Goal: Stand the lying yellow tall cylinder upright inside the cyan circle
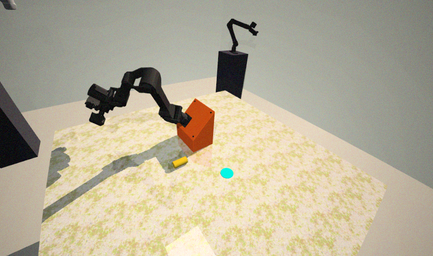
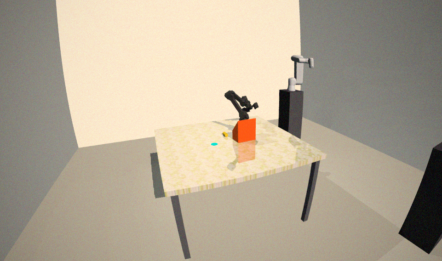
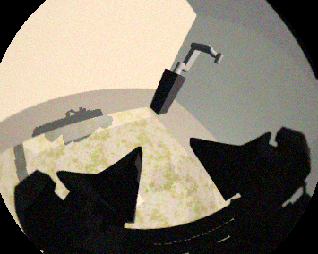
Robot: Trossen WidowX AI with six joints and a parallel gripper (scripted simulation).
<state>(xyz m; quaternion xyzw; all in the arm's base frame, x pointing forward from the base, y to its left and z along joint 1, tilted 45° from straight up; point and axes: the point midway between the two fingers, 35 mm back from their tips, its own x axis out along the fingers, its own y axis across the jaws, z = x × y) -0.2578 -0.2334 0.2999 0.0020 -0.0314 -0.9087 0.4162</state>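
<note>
Now: gripper tip 45 cm short of the yellow cylinder, 27 cm to the right of it and 13 cm above it. Round my gripper tip: cyan circle (62 cm ahead, 42 cm to the left, 15 cm below).
</note>
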